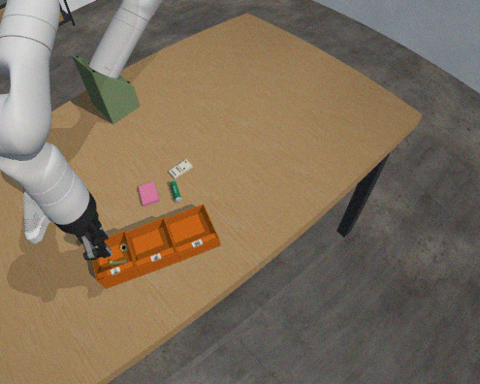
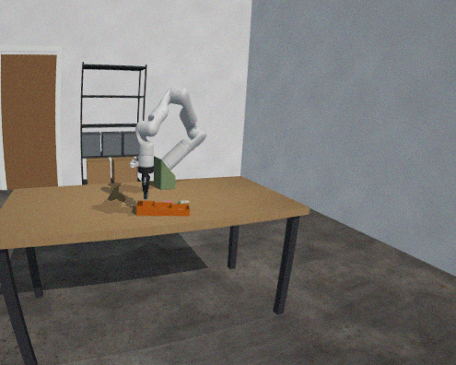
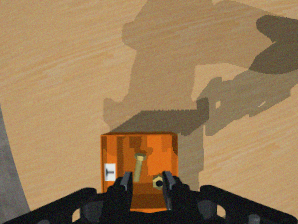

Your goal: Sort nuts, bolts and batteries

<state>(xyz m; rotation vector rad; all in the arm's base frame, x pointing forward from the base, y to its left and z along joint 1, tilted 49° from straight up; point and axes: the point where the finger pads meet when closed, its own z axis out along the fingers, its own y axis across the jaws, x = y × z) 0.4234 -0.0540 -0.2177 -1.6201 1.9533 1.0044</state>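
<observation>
My gripper is now 60 mm past the green battery, 190 mm to the right of it and 80 mm above it. Round my hand: orange bin unit: 30 mm ahead, 80 mm to the left, 70 mm below; brass nut: 10 mm behind, 30 mm to the left, 80 mm below; brass bolt: 10 mm ahead, 10 mm to the right, 80 mm below.
</observation>
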